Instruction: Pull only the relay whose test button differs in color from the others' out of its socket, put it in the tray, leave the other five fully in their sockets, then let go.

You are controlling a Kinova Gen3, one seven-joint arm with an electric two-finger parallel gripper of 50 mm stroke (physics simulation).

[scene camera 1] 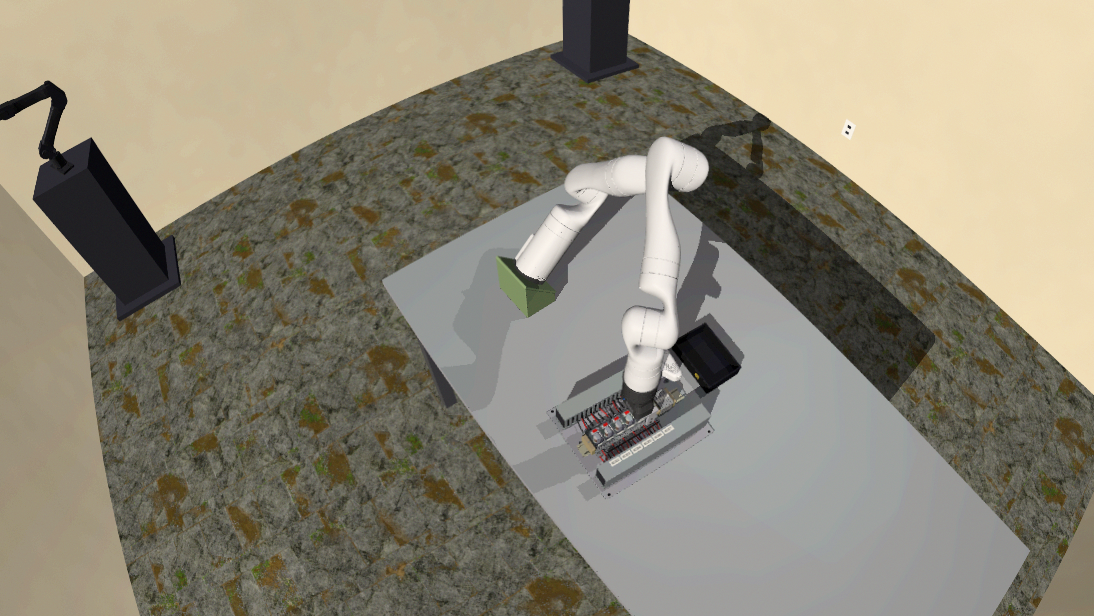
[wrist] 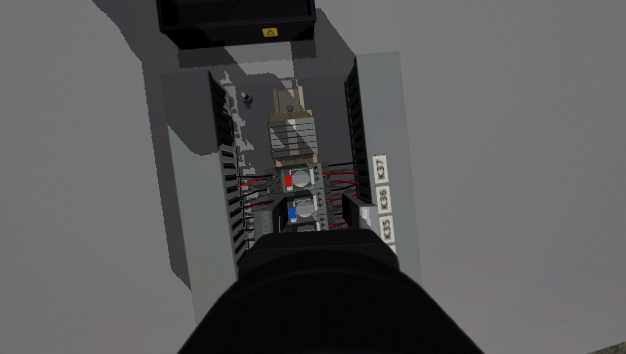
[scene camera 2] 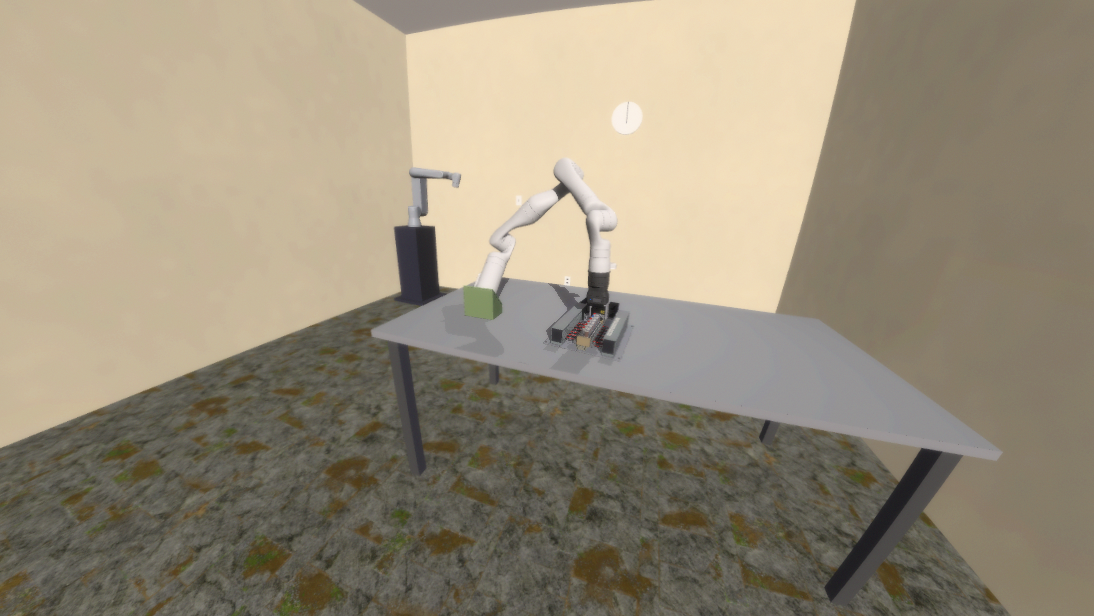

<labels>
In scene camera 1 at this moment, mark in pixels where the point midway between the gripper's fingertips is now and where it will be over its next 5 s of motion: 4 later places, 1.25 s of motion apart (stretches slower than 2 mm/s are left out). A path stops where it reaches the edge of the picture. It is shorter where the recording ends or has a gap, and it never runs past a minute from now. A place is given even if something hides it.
My gripper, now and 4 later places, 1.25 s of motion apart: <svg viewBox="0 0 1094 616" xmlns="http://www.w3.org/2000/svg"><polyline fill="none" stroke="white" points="643,412 642,409 641,414 640,410 646,384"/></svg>
</labels>
